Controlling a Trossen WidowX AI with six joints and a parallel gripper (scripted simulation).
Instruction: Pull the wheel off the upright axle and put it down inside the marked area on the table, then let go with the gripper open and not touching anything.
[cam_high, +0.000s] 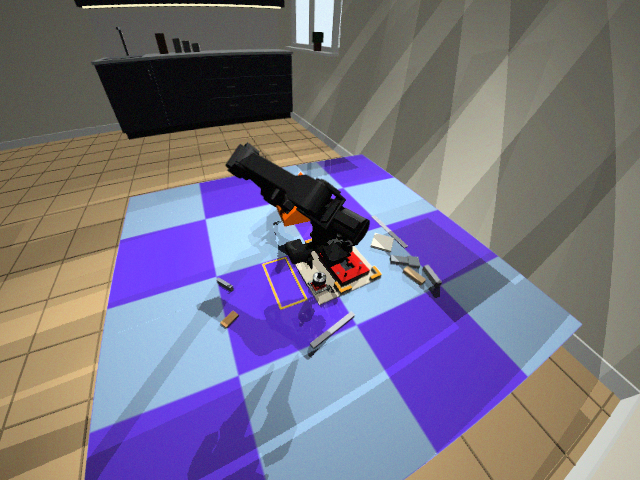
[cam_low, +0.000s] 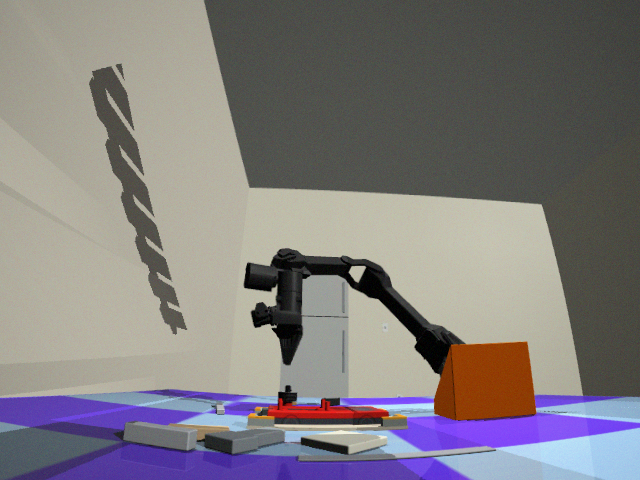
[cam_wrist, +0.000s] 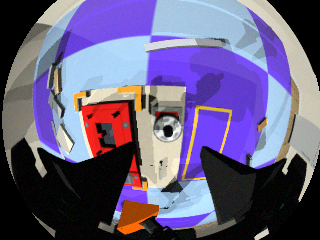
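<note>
Right now the black wheel is 7 cm below my gripper tip. From my gripper tip the other things lie so: long grey bar (14 cm ahead, 4 cm to the right, 10 cm below).
</note>
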